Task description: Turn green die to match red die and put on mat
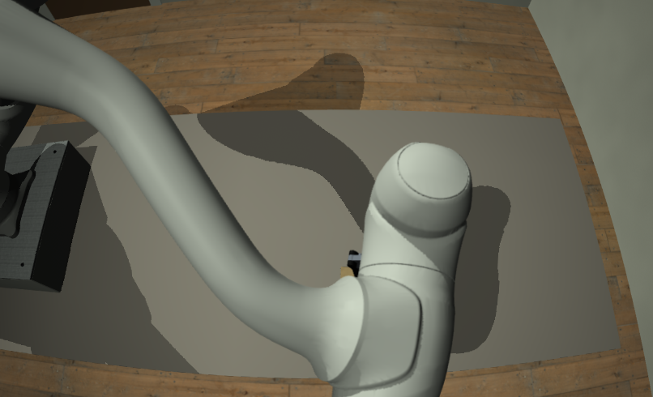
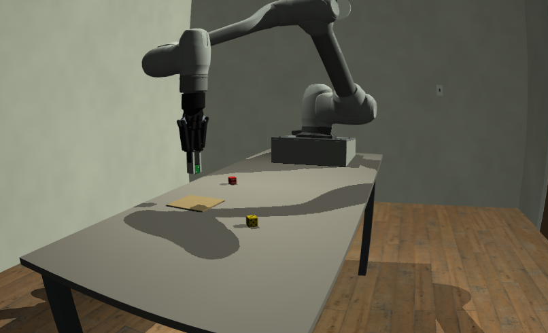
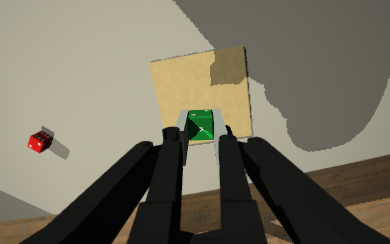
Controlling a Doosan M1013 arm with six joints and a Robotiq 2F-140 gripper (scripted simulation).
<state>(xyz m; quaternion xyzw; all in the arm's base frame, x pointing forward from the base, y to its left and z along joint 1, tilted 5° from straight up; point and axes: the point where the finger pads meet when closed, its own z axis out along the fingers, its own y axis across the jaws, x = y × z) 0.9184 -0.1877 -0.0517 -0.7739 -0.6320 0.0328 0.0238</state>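
The tan mat is 13 cm below my hand. The rest, counted from my hand: red die (29 cm behind, 12 cm below); green die (2 cm below); yellow die (13 cm ahead, 24 cm to the left, 12 cm below).
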